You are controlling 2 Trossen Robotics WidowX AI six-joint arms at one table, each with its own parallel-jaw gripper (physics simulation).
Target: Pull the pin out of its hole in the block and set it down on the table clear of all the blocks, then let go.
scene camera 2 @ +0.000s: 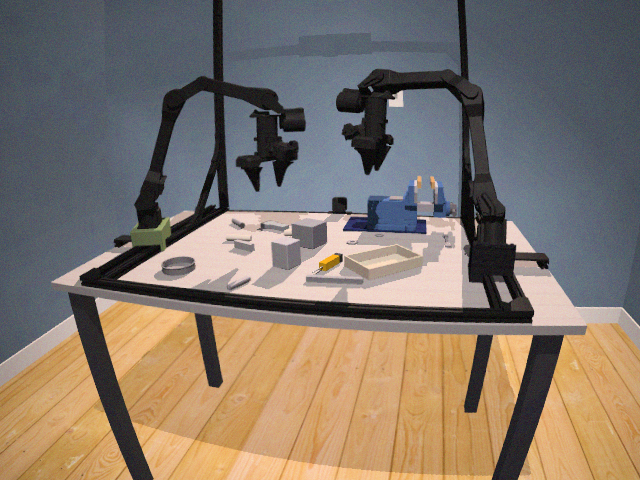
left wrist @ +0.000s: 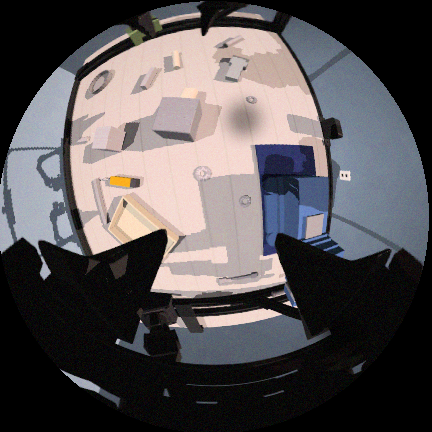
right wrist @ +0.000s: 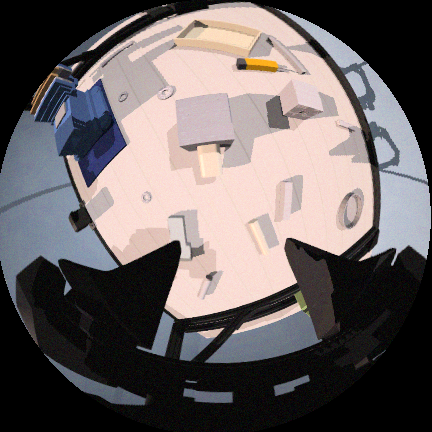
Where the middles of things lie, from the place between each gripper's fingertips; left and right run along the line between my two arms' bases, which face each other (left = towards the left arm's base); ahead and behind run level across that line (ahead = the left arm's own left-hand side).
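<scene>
You'd find my right hand 11 cm above the large grey block (scene camera 2: pixel 313 233), 13 cm to the right of it and 2 cm short of it. Going by their middles, that large grey block is the nearest to my right hand of the things named here. There's also a cream tray (scene camera 2: pixel 375 263), which is 13 cm below my right hand, 14 cm ahead of it and 34 cm to the left of it.
As for my left hand, the large grey block is 160 mm below it, 150 mm to the right of it and 60 mm ahead of it, and the cream tray is 180 mm below that left hand, 60 mm to the left of it and 180 mm ahead of it. Going by its middle, the cream tray is nearer to my left hand than to my right hand.
</scene>
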